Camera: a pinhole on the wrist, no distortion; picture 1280 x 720 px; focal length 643.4 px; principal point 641.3 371.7 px. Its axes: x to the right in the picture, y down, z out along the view. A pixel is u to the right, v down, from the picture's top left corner.
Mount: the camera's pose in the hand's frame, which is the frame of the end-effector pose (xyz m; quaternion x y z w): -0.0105 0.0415 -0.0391 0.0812 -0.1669 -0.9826 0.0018
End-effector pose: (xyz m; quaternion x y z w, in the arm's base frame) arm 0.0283 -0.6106 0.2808 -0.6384 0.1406 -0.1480 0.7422
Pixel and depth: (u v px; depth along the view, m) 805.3 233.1 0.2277
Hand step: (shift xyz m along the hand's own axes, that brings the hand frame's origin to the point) -0.1031 0.1607 0.1476
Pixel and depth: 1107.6 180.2 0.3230
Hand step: -0.2910 0.2310 0.1929
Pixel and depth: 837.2 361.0 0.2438
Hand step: -0.1227 0.1230 0.1748
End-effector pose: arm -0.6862 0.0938 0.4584 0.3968 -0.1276 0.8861 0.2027
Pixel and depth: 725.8 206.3 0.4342
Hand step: -0.1337 0.2874 0.3195
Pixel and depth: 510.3 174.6 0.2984
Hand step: 0.0038 0.2275 0.2184
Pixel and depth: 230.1 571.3 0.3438
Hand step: 0.1487 0.0602 0.3510
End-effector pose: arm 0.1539 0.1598 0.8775 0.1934 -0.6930 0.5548 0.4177
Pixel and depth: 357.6 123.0 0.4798
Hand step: 0.1258 0.3803 0.3804
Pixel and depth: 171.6 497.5 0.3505
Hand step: 0.1842 0.0995 0.3504
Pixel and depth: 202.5 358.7 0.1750
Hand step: 0.0793 0.1058 0.1417
